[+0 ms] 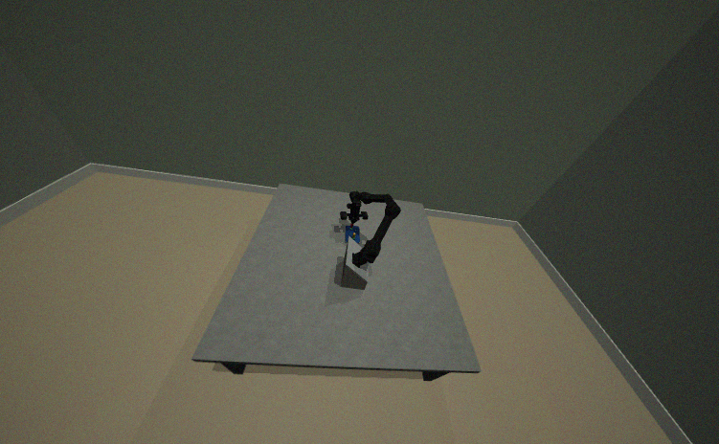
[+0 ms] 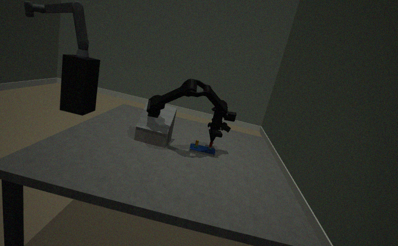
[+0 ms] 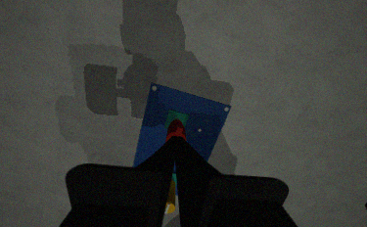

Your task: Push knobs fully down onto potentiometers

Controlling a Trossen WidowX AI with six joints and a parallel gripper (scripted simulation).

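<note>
The red knob is 1 cm below my gripper tip. The rest, counted from my gripper tip: yellow knob (9 cm behind, 2 cm to the right, 2 cm below).
</note>
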